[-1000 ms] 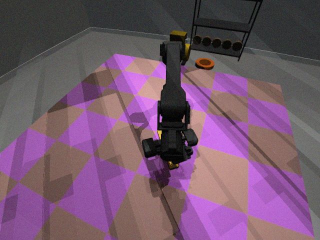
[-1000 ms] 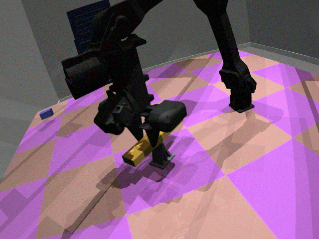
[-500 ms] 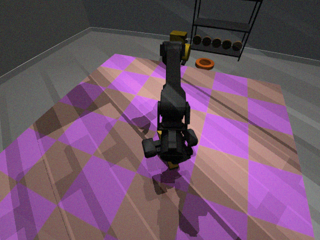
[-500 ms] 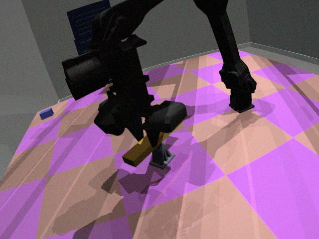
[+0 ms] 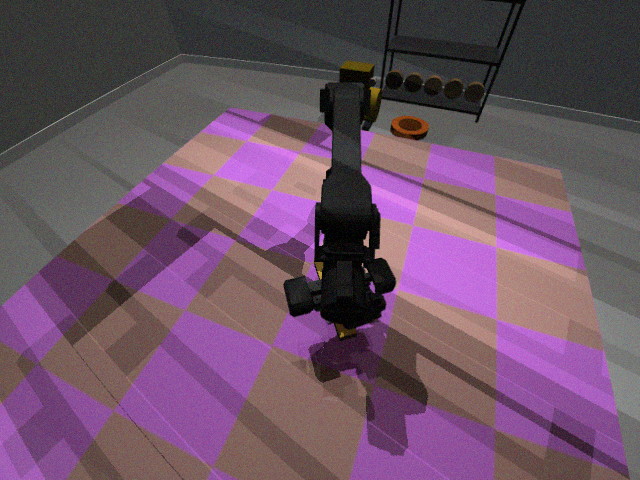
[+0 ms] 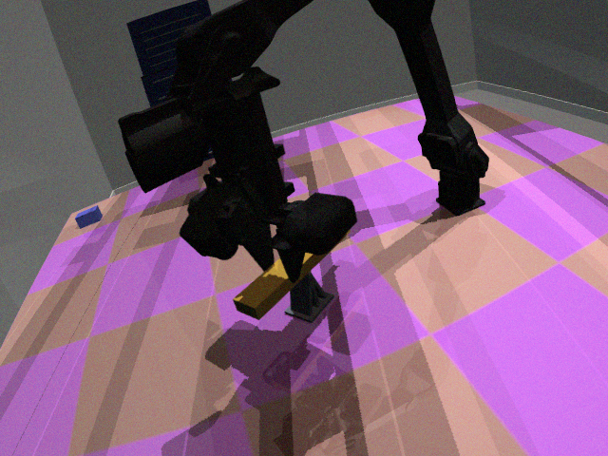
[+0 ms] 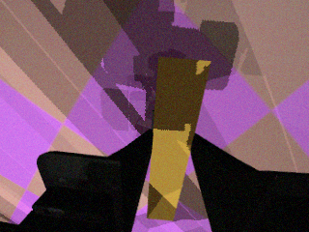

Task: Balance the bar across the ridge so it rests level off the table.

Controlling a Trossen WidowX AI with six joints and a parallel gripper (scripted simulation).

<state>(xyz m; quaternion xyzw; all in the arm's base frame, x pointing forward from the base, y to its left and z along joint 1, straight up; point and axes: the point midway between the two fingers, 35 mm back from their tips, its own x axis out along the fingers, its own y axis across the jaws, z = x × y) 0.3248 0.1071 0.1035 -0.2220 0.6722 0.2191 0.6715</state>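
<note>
Right now the yellow bar is 2 cm behind my gripper tip and 2 cm to the right of it. The rest, counted from my gripper tip: blue block (42 cm ahead, 61 cm to the right, 5 cm below).
</note>
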